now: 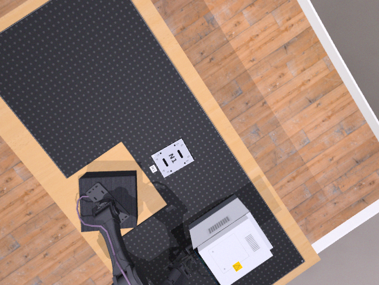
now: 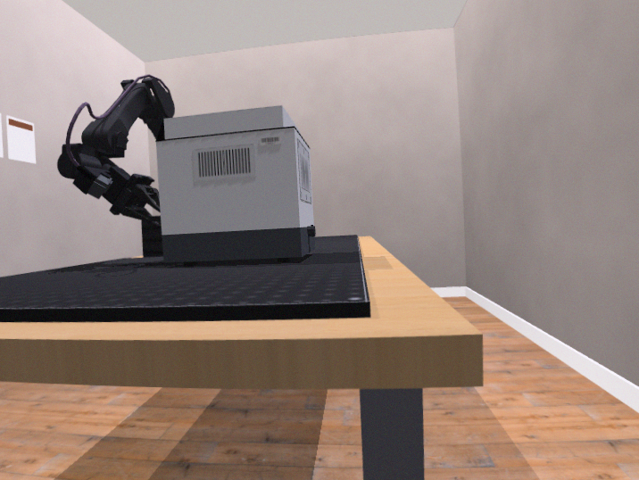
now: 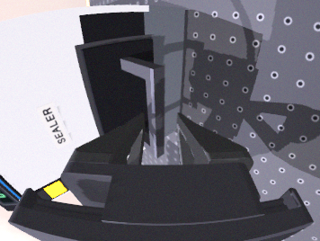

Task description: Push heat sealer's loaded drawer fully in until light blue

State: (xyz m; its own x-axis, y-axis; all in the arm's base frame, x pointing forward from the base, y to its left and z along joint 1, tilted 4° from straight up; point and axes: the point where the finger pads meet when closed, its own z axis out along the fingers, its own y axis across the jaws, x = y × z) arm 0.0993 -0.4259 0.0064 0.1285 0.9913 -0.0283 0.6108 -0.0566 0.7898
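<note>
The sealer drawer lies 12 cm ahead of my hand, 2 cm to the right of it and 1 cm below it. The rest, counted from my hand: tag 40 cm to the left, 12 cm ahead, 10 cm below.
</note>
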